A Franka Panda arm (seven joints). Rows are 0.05 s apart.
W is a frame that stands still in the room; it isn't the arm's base.
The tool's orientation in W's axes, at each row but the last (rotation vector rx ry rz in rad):
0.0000, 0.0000, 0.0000
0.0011, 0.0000, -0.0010
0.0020, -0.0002, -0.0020
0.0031, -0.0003, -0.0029
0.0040, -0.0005, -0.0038
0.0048, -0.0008, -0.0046
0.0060, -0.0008, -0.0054
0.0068, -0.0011, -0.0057
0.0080, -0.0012, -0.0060
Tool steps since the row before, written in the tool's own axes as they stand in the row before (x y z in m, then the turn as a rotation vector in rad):
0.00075, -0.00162, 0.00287, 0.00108, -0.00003, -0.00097
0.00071, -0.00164, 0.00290, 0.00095, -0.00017, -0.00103
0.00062, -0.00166, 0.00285, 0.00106, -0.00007, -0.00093
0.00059, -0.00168, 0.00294, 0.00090, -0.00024, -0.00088
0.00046, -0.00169, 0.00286, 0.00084, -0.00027, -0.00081
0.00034, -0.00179, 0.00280, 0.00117, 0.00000, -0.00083
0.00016, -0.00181, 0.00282, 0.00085, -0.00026, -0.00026
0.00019, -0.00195, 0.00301, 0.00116, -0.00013, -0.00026
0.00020, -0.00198, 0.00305, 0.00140, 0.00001, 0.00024
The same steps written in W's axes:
0.00075, -0.00162, 0.00287, 0.00108, -0.00003, -0.00097
0.00071, -0.00164, 0.00290, 0.00095, -0.00017, -0.00103
0.00062, -0.00167, 0.00285, 0.00106, -0.00007, -0.00093
0.00058, -0.00169, 0.00293, 0.00090, -0.00024, -0.00088
0.00045, -0.00170, 0.00285, 0.00084, -0.00027, -0.00081
0.00033, -0.00180, 0.00279, 0.00117, 0.00000, -0.00083
0.00015, -0.00183, 0.00281, 0.00085, -0.00026, -0.00026
0.00018, -0.00197, 0.00300, 0.00116, -0.00013, -0.00026
0.00018, -0.00201, 0.00303, 0.00140, 0.00000, 0.00024

